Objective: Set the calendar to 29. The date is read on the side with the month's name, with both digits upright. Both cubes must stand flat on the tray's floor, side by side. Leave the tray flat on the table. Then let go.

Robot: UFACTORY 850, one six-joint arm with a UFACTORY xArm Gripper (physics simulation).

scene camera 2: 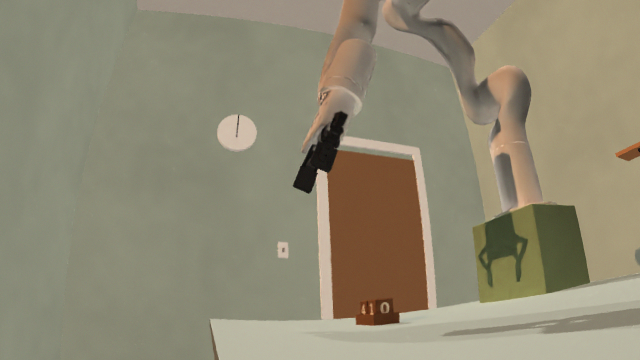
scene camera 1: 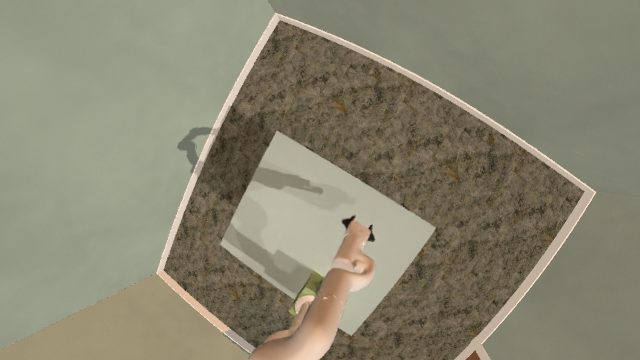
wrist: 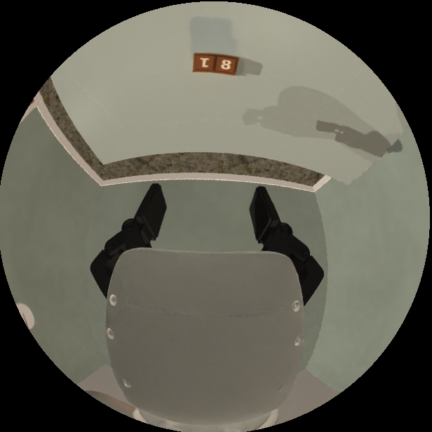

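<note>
Two brown cubes stand side by side in a small brown tray (scene camera 2: 377,320), which rests on the table. In scene camera 2, the left cube (scene camera 2: 363,308) shows a 4; the right cube (scene camera 2: 384,307) shows a 1 beside that 4 and a 0 on its end face. In the wrist view, the cube tops show a 1 (wrist: 204,63) and an 8 (wrist: 226,64), upside down. The month's name cannot be read. The arm hides the calendar in scene camera 1. My gripper (scene camera 1: 359,227) (scene camera 2: 315,167) (wrist: 207,195) is open and empty, tilted, high above the table and apart from the calendar.
The pale table (scene camera 1: 300,220) (scene camera 2: 270,335) (wrist: 150,110) bears the calendar and, near one edge, the green base block (scene camera 1: 311,285) (scene camera 2: 510,255) of the arm. Arm shadows fall across the table. A brown door (scene camera 2: 375,230) and a round clock (scene camera 2: 237,132) are on the wall behind.
</note>
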